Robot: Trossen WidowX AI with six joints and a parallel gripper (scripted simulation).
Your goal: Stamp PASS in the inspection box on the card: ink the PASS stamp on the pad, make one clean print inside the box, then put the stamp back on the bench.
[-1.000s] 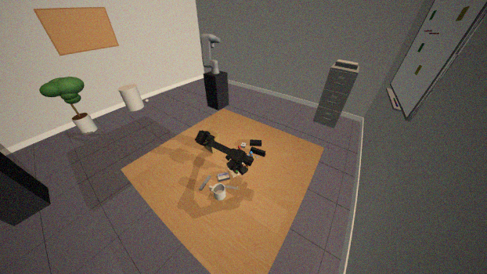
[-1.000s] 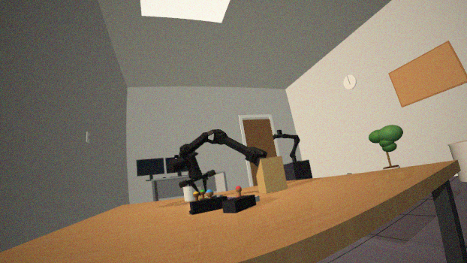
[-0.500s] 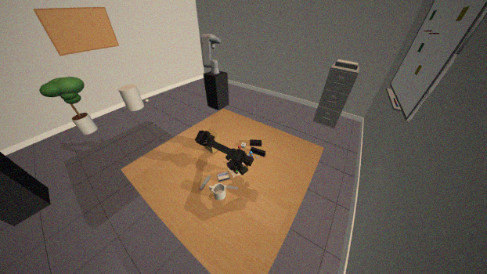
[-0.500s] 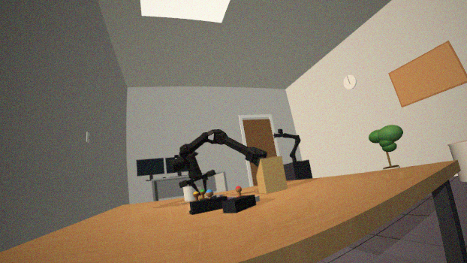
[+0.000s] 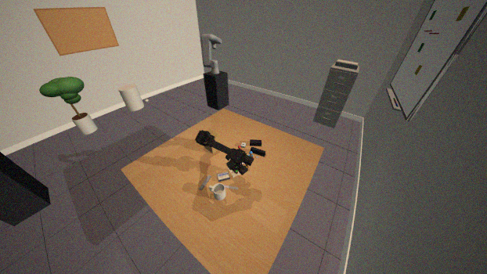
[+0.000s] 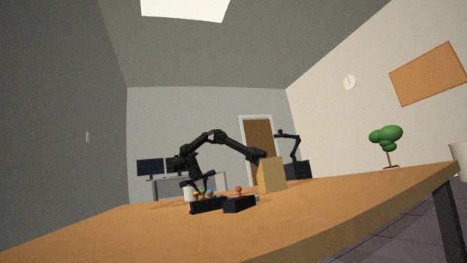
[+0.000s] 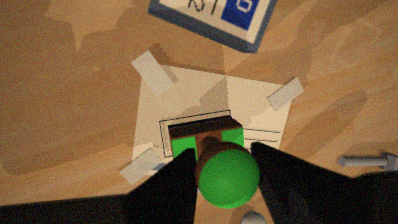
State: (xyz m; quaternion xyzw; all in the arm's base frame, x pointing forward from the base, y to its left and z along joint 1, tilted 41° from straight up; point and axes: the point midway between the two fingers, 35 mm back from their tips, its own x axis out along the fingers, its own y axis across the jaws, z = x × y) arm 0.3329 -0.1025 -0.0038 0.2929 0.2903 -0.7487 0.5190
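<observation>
Now: the cream card 1 cm behind my gripper tip and 4 cm below it. Also, from my gripper tip: purple ink pad 7 cm behind, 13 cm to the left, 3 cm below; green-knobbed pass stamp 2 cm below; white cylinder 2 cm ahead, 15 cm to the left, 3 cm below.
</observation>
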